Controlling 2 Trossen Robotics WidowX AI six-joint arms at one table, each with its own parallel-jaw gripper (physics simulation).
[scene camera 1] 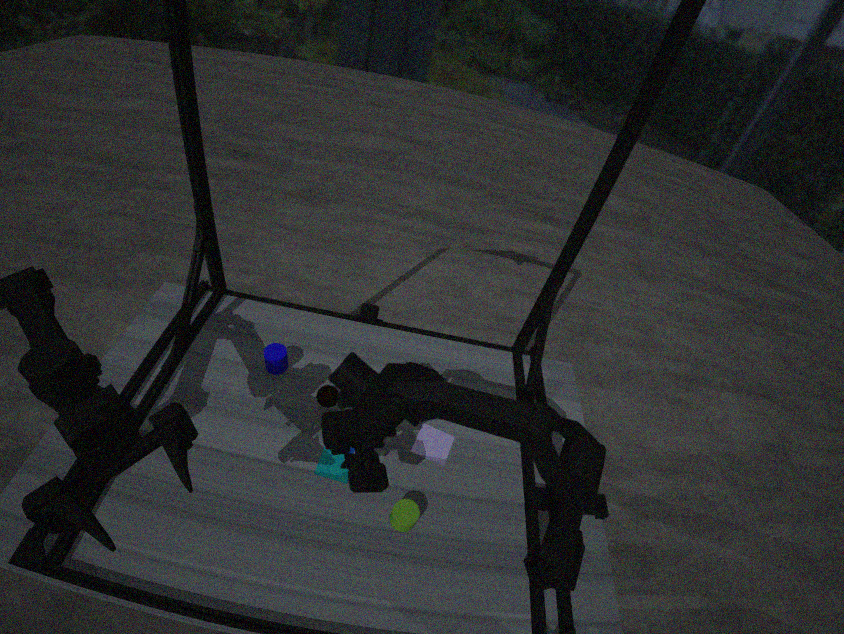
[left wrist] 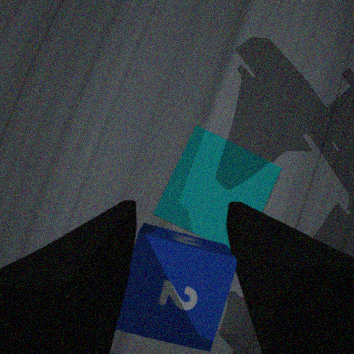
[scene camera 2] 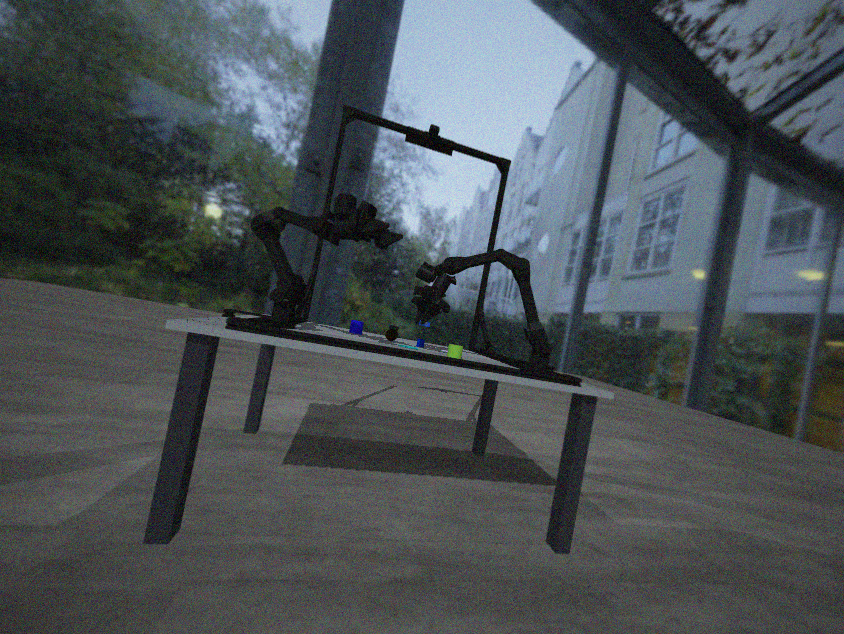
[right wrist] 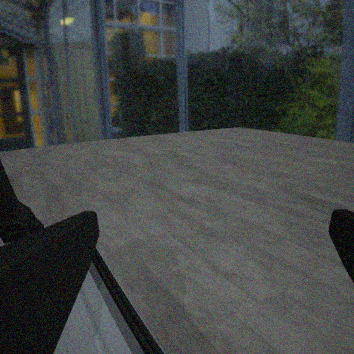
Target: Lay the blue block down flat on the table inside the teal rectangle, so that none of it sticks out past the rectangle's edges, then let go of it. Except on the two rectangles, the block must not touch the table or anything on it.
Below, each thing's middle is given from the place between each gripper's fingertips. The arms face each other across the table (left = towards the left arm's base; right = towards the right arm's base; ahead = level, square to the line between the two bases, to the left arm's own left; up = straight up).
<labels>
My right hand is 270 mm past the teal rectangle (scene camera 1: 329, 466), 120 mm to the right of it and 340 mm above it. From my right hand the other things lie so: lime green cylinder (scene camera 1: 405, 513) 200 mm behind, 280 mm to the left, 320 mm below; pale lilac rectangle (scene camera 1: 433, 444) 380 mm behind, 310 mm to the left, 340 mm below.
Right now the teal rectangle is 9 cm below my left hand, 3 cm behind it and 2 cm to the right of it. Also, from my left hand: lime green cylinder 14 cm to the left, 7 cm below, 5 cm ahead; pale lilac rectangle 17 cm to the left, 14 cm behind, 9 cm below.
</labels>
